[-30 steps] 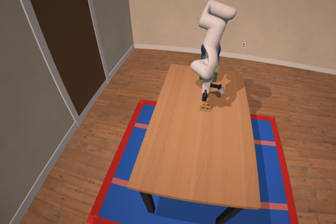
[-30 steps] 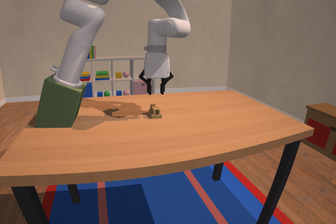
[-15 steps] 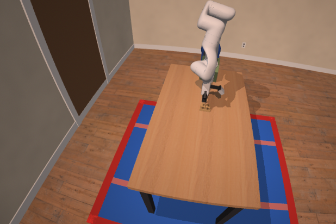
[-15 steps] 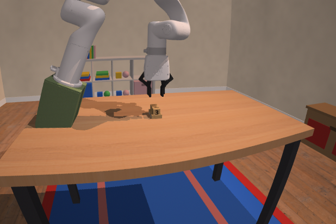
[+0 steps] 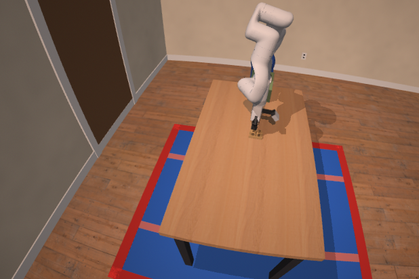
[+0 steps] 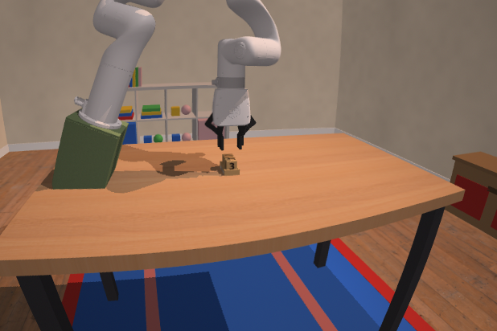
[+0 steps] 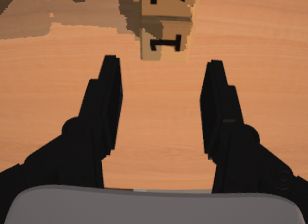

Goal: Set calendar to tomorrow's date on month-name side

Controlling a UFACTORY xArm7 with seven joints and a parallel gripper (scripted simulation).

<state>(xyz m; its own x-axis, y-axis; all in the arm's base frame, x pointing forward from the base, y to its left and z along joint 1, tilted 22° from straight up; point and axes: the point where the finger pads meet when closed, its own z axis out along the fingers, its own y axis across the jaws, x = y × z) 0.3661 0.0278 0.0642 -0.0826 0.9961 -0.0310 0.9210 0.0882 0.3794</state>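
Right now my hand is 7 cm above the wooden digit cube. From my hand the other things lie so: low tray (8 cm below, 2 cm to the left); wooden cube (7 cm below, 3 cm to the left).
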